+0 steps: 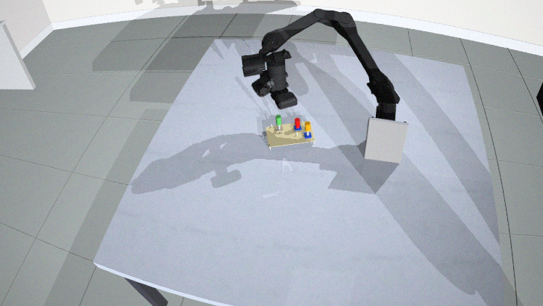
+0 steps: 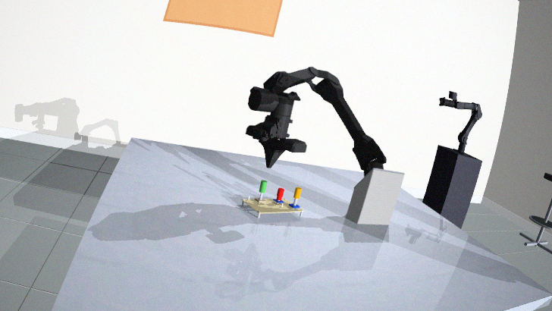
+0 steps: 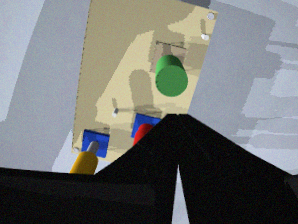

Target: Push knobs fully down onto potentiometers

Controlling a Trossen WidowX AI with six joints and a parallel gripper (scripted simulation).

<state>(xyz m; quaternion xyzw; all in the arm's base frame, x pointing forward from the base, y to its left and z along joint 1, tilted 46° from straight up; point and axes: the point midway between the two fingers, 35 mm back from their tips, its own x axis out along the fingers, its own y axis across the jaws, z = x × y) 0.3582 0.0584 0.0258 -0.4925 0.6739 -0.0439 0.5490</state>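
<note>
Right now the green knob is 60 mm below my gripper tip. Round my gripper tip: red knob 80 mm below, 50 mm behind, 20 mm to the right.
</note>
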